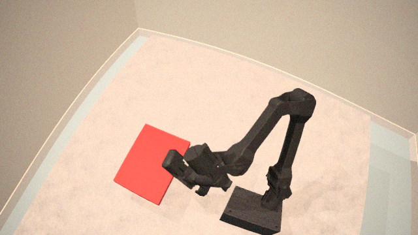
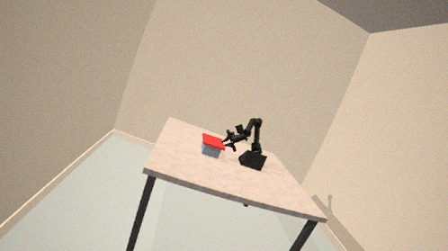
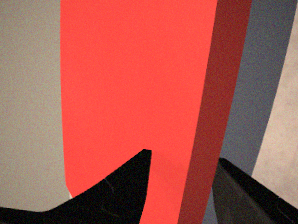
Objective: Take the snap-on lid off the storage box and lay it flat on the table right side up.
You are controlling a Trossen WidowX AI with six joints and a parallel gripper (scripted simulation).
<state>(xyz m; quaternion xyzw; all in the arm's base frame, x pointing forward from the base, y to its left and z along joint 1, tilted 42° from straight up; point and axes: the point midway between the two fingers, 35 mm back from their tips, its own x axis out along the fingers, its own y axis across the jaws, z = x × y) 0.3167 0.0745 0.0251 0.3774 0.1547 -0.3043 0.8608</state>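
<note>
The red lid lies 7 cm ahead of my gripper tip. From my gripper tip the other things lie so: storage box 8 cm ahead, 5 cm below.
</note>
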